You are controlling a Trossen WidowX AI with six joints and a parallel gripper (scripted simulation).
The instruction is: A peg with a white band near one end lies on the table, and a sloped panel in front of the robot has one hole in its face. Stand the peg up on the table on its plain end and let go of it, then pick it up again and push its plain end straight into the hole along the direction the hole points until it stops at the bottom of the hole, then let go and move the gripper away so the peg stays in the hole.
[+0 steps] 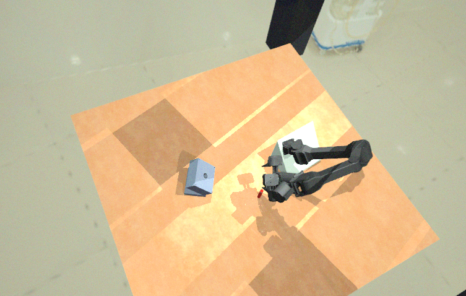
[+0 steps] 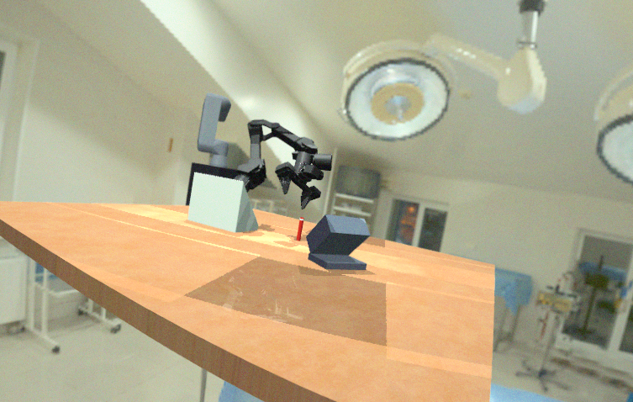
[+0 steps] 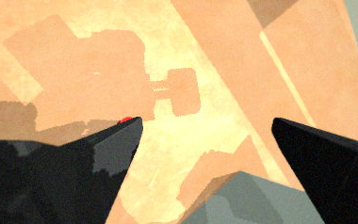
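My gripper tip is now 80 mm above the red peg, 40 mm to the right of it and 20 mm short of it. The rest, counted from my gripper tip: blue-grey sloped panel: 230 mm ahead, 130 mm to the right, 60 mm below.
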